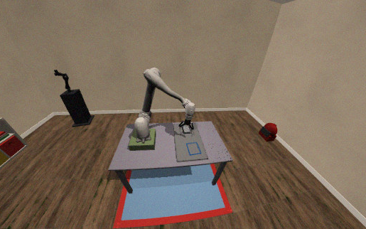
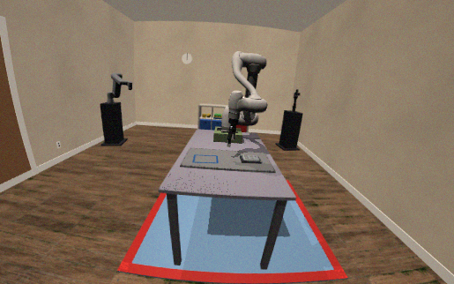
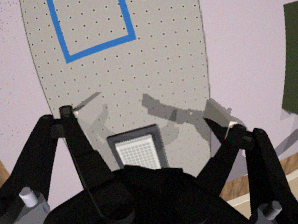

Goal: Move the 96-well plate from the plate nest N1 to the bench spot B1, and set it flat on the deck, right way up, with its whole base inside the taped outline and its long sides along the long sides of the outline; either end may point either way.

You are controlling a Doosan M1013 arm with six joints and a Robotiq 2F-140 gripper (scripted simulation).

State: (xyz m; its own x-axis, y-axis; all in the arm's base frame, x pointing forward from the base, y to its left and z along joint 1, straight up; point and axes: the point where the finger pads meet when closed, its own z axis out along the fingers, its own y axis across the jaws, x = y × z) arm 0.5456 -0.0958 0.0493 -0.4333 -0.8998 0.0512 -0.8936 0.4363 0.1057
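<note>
Right now the white 96-well plate is 8 cm ahead of my hand, 16 cm to the left of it and 11 cm below it. Round my hand: dark plate nest: 8 cm ahead, 16 cm to the left, 12 cm below.
</note>
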